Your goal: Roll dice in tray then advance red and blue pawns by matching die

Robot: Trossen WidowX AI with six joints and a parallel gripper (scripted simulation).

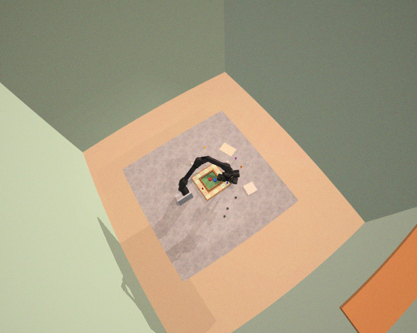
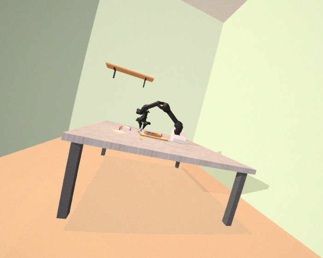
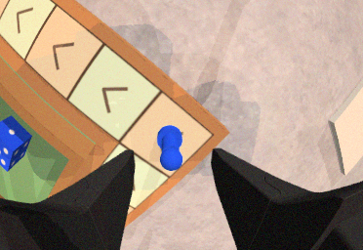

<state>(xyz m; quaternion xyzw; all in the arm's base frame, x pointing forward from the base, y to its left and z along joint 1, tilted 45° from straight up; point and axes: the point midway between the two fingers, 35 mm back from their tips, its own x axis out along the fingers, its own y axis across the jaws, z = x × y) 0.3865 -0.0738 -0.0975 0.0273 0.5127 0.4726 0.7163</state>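
Right now my gripper tip is 10 mm above the blue pawn. Round my gripper tip: orange pawn 210 mm ahead, 60 mm to the left, 20 mm below; red pawn 230 mm behind, 90 mm to the left, 10 mm below; green tray 120 mm behind, 110 mm to the left, 30 mm below.
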